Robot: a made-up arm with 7 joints. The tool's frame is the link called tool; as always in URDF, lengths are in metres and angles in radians. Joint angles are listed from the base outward.
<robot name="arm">
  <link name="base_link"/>
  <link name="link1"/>
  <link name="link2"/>
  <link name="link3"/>
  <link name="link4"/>
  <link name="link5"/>
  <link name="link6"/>
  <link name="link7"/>
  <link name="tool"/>
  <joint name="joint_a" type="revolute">
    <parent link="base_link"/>
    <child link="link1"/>
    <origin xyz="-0.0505 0.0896 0.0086" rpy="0 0 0"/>
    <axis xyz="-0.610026 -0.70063 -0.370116"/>
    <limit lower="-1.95" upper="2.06"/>
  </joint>
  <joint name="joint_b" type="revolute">
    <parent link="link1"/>
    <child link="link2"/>
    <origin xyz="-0.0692 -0.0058 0.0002" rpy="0 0 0"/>
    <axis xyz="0 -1 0"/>
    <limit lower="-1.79" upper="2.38"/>
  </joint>
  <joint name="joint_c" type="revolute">
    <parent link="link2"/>
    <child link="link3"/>
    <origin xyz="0.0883 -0.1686 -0.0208" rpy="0 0 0"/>
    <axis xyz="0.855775 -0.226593 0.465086"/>
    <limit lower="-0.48" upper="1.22"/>
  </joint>
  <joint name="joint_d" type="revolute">
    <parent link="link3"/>
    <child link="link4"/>
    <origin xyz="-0.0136 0.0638 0.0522" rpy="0 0 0"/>
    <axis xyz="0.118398 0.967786 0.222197"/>
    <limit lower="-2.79" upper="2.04"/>
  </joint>
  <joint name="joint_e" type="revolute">
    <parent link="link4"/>
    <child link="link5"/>
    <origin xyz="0.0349 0.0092 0.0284" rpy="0 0 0"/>
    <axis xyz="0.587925 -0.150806 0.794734"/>
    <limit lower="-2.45" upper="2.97"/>
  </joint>
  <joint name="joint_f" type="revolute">
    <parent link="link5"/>
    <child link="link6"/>
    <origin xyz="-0.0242 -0.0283 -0.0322" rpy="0 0 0"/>
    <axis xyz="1 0 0"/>
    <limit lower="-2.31" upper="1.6"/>
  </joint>
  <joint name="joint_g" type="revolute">
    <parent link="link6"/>
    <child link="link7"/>
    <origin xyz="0.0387 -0.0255 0.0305" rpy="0 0 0"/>
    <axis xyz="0 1 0"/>
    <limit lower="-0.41" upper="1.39"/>
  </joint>
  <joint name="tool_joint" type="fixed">
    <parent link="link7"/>
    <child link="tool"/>
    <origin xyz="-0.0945 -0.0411 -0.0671" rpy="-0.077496 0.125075 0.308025"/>
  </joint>
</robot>
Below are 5 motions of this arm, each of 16 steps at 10 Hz.
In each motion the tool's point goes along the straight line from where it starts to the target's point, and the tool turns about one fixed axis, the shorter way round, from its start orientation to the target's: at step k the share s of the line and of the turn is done. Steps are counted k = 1, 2, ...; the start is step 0. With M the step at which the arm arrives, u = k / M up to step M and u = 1 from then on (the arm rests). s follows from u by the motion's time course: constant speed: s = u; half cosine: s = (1 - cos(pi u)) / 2; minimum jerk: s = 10 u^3 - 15 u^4 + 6 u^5.
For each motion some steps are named. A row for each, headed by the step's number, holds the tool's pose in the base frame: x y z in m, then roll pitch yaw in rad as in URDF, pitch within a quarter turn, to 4 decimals.
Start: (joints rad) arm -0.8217 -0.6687 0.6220 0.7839 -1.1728 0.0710 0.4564
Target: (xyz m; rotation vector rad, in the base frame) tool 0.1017 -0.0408 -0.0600 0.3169 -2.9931 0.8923
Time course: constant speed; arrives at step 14
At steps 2, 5, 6, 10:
2: 0.0686 -0.1033 -0.0336 2.4345 0.5684 3.0825
5: 0.0769 -0.0877 -0.0402 2.8004 0.4490 -3.0497
6: 0.0796 -0.0825 -0.0424 2.9126 0.3998 -3.0130
10: 0.0907 -0.0616 -0.0512 -2.9572 0.1763 -2.9323

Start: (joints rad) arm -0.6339 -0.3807 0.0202 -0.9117 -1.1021 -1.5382 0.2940
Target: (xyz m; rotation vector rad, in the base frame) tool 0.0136 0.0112 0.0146 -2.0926 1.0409 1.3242
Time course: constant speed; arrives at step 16
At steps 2, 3, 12, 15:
2: -0.0533 0.0466 0.0407 -2.2260 0.2674 -1.2935
3: -0.0485 0.0441 0.0388 -2.2921 0.3158 -1.2455
12: -0.0055 0.0213 0.0221 -2.8627 0.8522 -0.9483
15: 0.0088 0.0137 0.0165 -3.0920 1.0519 -0.9344

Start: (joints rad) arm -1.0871 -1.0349 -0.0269 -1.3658 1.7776 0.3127 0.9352
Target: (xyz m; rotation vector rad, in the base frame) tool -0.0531 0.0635 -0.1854 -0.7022 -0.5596 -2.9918
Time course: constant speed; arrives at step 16
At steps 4, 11, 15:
4: -0.0201 0.0545 -0.2116 0.4351 -0.6882 2.7284
11: -0.0393 0.0597 -0.1963 0.3937 -0.5501 2.9363
15: -0.0503 0.0627 -0.1876 0.3862 -0.4690 3.0449

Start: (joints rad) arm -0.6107 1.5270 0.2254 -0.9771 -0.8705 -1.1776 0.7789
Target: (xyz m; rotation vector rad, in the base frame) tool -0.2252 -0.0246 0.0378 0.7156 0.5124 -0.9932
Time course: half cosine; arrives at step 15
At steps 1, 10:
1: -0.1686 0.0188 0.0503 0.5598 0.5338 -1.0751
10: -0.2109 -0.0136 0.0410 0.4586 0.6928 -0.9351

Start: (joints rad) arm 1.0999 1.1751 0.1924 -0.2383 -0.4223 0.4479 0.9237
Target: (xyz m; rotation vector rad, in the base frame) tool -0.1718 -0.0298 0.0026 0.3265 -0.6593 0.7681
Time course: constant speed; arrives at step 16
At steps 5, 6, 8, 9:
5: -0.2237 -0.0394 -0.0142 -0.7382 -0.7511 0.8105
6: -0.2190 -0.0386 -0.0127 -0.6655 -0.7486 0.8067
8: -0.2095 -0.0368 -0.0096 -0.5205 -0.7430 0.7997
9: -0.2048 -0.0359 -0.0081 -0.4483 -0.7400 0.7966

